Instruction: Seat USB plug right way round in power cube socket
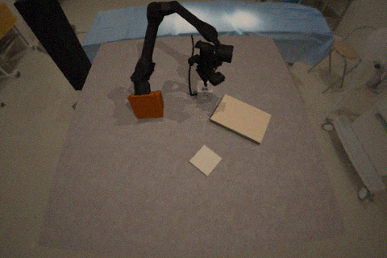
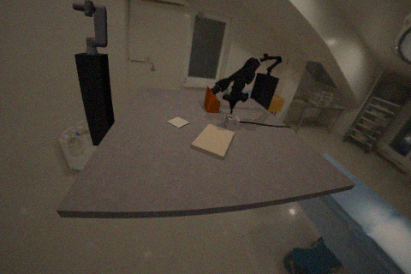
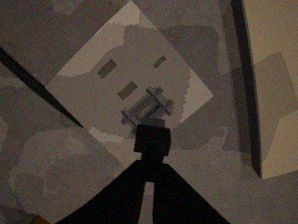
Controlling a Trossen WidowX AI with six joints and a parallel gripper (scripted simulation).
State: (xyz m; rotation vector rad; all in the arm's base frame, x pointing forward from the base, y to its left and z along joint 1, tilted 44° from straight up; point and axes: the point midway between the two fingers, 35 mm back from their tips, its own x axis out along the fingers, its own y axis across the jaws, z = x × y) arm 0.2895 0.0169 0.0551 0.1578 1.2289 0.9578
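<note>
Right now my gripper tip is 2 cm above the dark USB plug. From my gripper tip the other things lie so: tan flat board: 17 cm ahead, 14 cm to the right, 12 cm below; then small white square tile: 3 cm behind, 33 cm to the right, 13 cm below.
</note>
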